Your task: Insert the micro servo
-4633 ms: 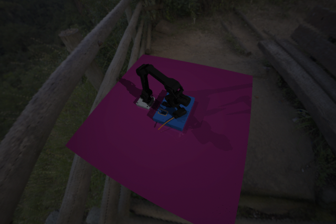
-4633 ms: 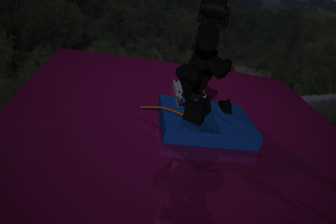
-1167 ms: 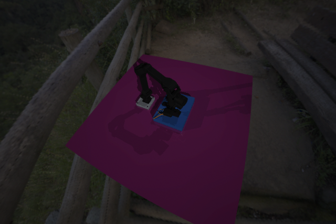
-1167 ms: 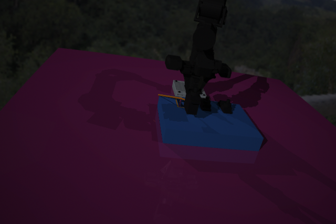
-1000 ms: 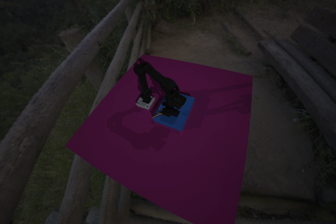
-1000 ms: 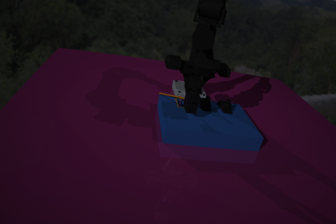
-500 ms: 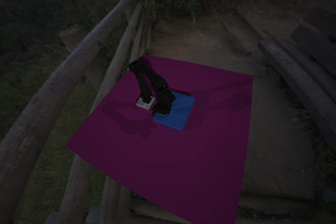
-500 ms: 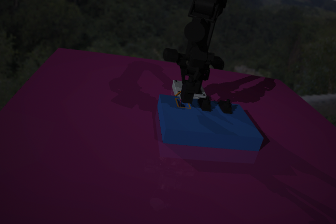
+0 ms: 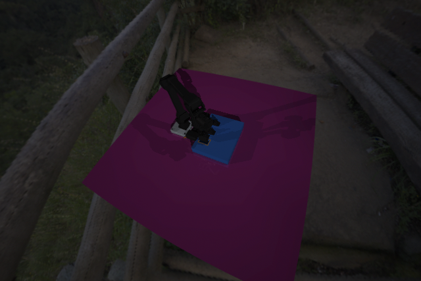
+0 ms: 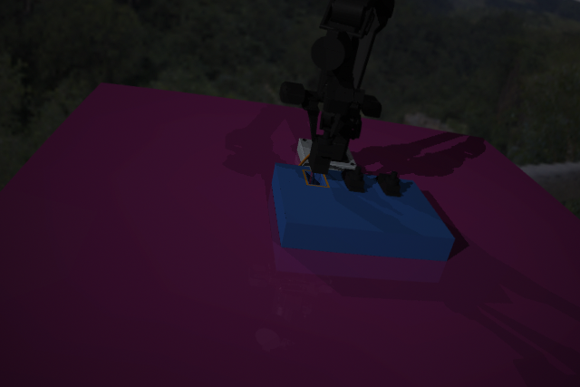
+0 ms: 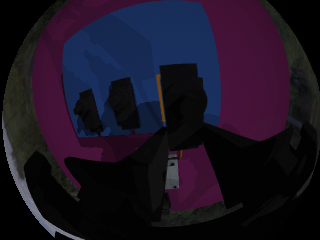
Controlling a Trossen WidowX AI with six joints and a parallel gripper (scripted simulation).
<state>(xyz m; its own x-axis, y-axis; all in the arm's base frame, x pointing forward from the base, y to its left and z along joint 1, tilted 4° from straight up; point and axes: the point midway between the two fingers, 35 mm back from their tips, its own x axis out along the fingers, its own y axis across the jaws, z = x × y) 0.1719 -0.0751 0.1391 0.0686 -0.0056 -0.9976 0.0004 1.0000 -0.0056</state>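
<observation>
My gripper tip is now 120 mm short of the blue deck, 80 mm to the right of it and 90 mm above it.
</observation>
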